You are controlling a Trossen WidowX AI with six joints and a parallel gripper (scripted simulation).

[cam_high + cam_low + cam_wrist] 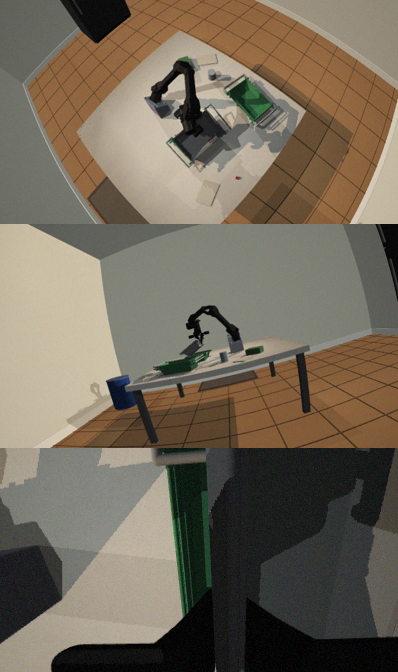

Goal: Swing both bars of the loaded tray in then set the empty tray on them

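The grey tray lies 80 mm ahead of my gripper tip and 20 mm to the right of it. Also, from my gripper tip: green block: 370 mm behind, 420 mm to the left, 120 mm below; grey cylinder: 130 mm behind, 430 mm to the left, 100 mm below; red block: 390 mm ahead, 100 mm to the right, 130 mm below.
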